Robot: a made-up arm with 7 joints.
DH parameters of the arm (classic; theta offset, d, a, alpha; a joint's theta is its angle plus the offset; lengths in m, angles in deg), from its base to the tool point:
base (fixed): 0 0 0 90
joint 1: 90 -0.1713 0 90
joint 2: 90 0 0 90
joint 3: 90 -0.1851 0 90
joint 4: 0 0 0 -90
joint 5: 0 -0.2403 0 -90
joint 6: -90 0 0 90
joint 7: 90 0 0 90
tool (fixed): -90 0 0 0
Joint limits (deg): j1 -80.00..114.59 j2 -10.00..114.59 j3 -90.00..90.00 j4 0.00..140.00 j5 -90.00..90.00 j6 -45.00..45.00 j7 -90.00..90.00
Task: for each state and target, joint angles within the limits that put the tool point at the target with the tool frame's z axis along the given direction. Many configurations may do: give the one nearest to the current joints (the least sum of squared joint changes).
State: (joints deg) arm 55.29 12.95 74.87 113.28 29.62 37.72 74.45
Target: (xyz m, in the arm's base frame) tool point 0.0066 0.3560 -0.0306 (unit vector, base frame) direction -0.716 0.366 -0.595
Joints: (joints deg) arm 11.67 0.02 89.91 129.77 34.73 37.72 90.00
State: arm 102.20 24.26 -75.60 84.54 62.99 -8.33 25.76
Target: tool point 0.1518 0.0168 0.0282 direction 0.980 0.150 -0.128
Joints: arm 80.31 25.16 -75.16 119.86 87.35 -19.20 75.90
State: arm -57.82 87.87 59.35 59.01 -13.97 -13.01 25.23
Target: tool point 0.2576 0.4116 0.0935 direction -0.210 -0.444 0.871
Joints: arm -46.09 104.52 58.58 62.67 -19.44 -13.82 84.89
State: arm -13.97 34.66 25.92 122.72 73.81 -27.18 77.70
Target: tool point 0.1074 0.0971 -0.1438 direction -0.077 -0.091 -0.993
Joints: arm -35.04 12.66 -26.41 127.61 90.00 -28.42 87.33
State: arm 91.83 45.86 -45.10 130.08 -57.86 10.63 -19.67
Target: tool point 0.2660 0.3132 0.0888 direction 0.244 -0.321 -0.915
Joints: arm 49.78 42.97 1.07 85.63 -51.66 33.52 -50.79
